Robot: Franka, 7 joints.
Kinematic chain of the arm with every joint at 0, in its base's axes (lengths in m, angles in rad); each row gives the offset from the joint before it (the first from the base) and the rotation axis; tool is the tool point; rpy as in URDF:
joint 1: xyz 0 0 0.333 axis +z
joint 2: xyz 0 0 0 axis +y
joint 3: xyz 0 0 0.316 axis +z
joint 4: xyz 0.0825 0 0 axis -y
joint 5: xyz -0.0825 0 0.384 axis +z
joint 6: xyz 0 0 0 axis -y
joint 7: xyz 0.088 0 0 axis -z
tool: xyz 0 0 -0.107 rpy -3.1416 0 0
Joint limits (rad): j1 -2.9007..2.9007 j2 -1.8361..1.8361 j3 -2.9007..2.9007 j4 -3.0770..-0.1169 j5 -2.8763..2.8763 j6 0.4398..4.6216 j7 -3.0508..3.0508
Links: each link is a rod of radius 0.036 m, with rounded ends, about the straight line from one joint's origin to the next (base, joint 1, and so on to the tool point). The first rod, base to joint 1, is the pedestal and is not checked.
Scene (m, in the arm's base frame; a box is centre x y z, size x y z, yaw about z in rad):
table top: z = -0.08
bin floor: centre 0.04 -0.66 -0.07 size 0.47 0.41 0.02 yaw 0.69
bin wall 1: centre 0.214 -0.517 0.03 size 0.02 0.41 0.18 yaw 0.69
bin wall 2: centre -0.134 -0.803 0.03 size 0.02 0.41 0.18 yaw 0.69
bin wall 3: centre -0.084 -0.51 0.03 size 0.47 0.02 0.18 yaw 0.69
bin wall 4: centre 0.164 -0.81 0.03 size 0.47 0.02 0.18 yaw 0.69
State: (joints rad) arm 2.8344 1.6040 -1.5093 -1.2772 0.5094 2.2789 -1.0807
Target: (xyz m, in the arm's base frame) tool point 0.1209 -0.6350 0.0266
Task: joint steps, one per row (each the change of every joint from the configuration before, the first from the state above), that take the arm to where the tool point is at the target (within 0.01 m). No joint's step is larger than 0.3 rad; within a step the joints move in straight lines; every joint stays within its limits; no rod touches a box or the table.
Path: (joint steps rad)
1: -0.1442 -0.2913 -0.1546 -0.0385 0.0014 0.0238 0.0000
2: -0.1442 -0.2913 -0.1546 -0.0385 0.0014 0.0238 0.0000
3: -0.1442 -0.2913 -0.1546 -0.0385 0.0013 0.0238 0.0000
4: -0.1442 -0.2914 -0.1546 -0.0384 0.0014 0.0238 0.0000
5: -0.1442 -0.2913 -0.1546 -0.0385 0.0014 0.0238 0.0000
6: -0.1442 -0.2913 -0.1546 -0.0385 0.0014 0.0238 0.0000
7: -0.1442 -0.2913 -0.1546 -0.0385 0.0013 0.0238 0.0000
8: -0.1443 -0.2913 -0.1546 -0.0385 0.0014 0.0238 0.0000
9: -0.1442 -0.2913 -0.1546 -0.0385 0.0014 0.0238 0.0000

